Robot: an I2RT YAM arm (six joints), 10 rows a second.
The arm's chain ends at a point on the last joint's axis. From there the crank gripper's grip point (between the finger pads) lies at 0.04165 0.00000 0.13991 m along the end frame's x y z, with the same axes.
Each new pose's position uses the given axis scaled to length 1; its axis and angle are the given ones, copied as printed.
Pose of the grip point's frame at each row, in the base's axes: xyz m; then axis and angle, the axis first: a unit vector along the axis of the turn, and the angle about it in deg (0 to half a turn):
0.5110 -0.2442 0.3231 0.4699 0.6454 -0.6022 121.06
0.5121 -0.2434 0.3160 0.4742 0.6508 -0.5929 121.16
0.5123 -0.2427 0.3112 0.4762 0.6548 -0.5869 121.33
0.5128 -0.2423 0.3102 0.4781 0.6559 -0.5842 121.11
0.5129 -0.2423 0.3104 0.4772 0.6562 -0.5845 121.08
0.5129 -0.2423 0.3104 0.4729 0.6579 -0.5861 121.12
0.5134 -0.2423 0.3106 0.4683 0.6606 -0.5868 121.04
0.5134 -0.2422 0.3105 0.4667 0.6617 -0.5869 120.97
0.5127 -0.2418 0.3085 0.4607 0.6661 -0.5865 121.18
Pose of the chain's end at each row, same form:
0.5012 -0.1031 0.3593 0.4699 0.6454 -0.6022 121.06
0.5012 -0.1031 0.3547 0.4742 0.6508 -0.5929 121.16
0.5008 -0.1029 0.3517 0.4762 0.6548 -0.5869 121.33
0.5006 -0.1027 0.3511 0.4781 0.6559 -0.5842 121.11
0.5006 -0.1027 0.3512 0.4772 0.6562 -0.5845 121.08
0.5003 -0.1026 0.3508 0.4729 0.6579 -0.5861 121.12
0.5001 -0.1026 0.3506 0.4683 0.6606 -0.5868 121.04
0.4998 -0.1025 0.3504 0.4667 0.6617 -0.5869 120.97
0.4985 -0.1022 0.3487 0.4607 0.6661 -0.5865 121.18

